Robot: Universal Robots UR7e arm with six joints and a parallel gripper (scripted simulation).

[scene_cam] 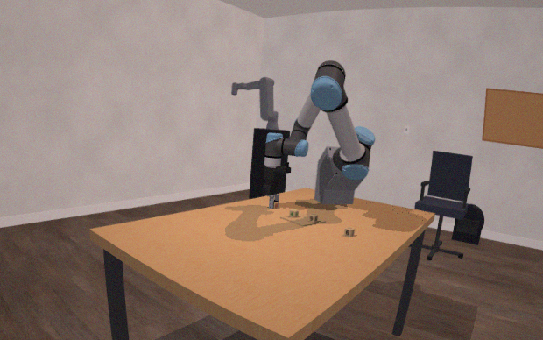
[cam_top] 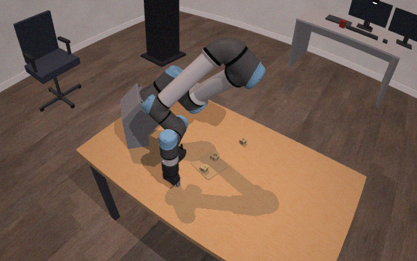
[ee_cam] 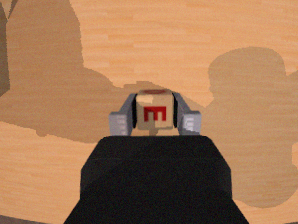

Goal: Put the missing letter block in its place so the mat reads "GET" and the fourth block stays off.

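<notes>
Now: the thin tan mat 4 cm ahead of my hand, 21 cm to the left of it and 2 cm below it. The rest, counted from my hand: block (7 cm ahead, 45 cm to the left).
</notes>
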